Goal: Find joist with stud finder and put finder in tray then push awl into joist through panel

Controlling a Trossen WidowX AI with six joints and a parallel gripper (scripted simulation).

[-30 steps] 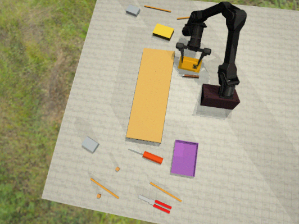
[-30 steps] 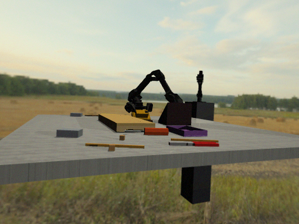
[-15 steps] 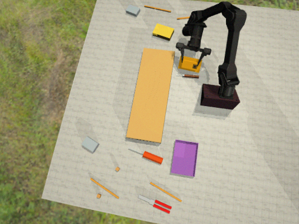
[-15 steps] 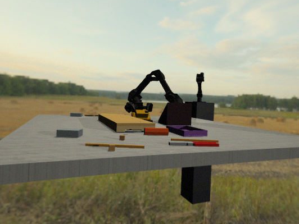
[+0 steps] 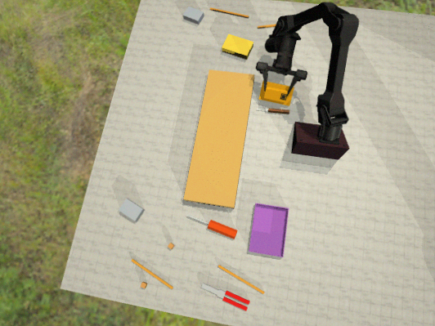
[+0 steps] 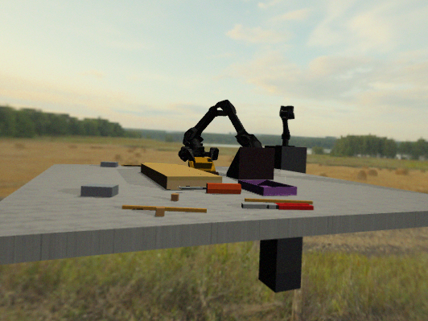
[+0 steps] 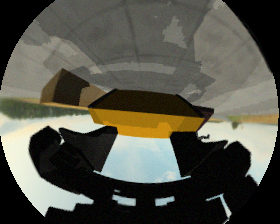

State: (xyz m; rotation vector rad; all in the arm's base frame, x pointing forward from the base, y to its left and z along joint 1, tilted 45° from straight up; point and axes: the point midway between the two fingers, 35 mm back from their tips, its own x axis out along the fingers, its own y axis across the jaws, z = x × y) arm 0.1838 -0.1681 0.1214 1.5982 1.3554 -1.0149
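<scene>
Right now the yellow stud finder is 10 mm behind my gripper tip. The rest, counted from my gripper tip: yellow block (220 mm to the right, 170 mm ahead, 50 mm below); purple tray (490 mm to the left, 50 mm below, 30 mm behind); awl (50 mm below, 40 mm to the left, 10 mm ahead).
</scene>
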